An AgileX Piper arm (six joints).
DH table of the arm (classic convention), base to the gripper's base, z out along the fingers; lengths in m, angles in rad. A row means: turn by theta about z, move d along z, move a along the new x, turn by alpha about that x. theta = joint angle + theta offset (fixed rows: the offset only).
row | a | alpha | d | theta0
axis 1 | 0.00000 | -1.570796 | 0.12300 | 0.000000
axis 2 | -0.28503 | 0.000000 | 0.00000 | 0.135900
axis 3 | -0.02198 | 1.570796 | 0.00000 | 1.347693
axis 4 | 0.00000 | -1.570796 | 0.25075 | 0.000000
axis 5 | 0.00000 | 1.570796 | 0.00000 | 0.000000
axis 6 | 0.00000 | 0.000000 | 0.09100 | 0.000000
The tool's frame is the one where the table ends.
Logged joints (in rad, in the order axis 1, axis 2, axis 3, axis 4, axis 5, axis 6), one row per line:
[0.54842, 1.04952, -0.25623, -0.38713, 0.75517, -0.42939]
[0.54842, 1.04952, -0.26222, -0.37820, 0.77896, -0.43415]
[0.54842, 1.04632, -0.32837, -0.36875, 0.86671, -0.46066]
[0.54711, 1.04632, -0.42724, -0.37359, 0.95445, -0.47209]
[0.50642, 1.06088, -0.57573, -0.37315, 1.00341, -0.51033]
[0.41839, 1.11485, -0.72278, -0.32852, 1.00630, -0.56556]
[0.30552, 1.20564, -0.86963, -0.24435, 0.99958, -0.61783]
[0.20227, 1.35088, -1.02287, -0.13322, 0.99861, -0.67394]
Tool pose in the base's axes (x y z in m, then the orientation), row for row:
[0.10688, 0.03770, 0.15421, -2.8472, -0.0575, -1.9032]
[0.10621, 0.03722, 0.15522, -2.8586, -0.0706, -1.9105]
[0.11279, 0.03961, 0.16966, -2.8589, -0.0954, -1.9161]
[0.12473, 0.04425, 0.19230, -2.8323, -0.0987, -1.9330]
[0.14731, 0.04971, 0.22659, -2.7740, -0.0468, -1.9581]
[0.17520, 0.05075, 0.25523, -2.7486, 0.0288, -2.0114]
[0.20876, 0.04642, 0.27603, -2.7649, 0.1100, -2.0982]
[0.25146, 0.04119, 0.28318, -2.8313, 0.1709, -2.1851]
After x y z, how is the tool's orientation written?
As angles about the fixed x, y, z axes (roll, pitch, yaw), in radians.
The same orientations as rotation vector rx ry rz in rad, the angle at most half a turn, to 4 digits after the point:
[-1.7454, 2.4271, -0.4109]
[-1.7491, 2.4470, -0.4112]
[-1.7570, 2.4634, -0.4353]
[-1.7295, 2.4640, -0.4706]
[-1.6477, 2.4288, -0.4911]
[-1.5307, 2.4294, -0.4606]
[-1.3864, 2.4716, -0.3905]
[-1.2710, 2.5343, -0.2819]

